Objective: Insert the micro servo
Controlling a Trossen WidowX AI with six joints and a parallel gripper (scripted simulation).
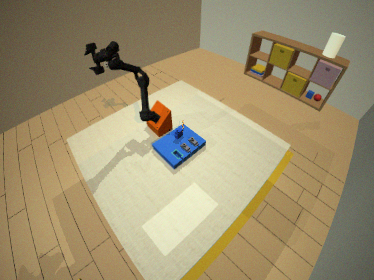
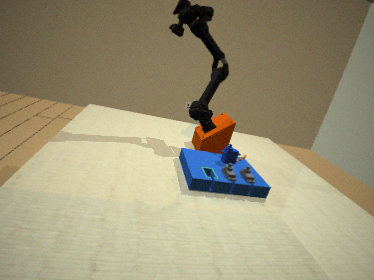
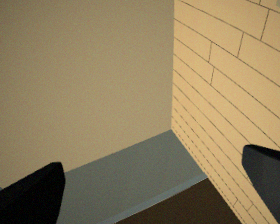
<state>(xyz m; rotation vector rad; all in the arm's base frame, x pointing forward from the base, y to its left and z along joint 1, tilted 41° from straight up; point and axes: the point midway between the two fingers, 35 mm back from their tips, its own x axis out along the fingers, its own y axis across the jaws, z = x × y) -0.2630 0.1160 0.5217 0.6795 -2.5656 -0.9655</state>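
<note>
The blue deck is 55 cm below my gripper tip, 50 cm ahead of it and 28 cm to the left of it.
</note>
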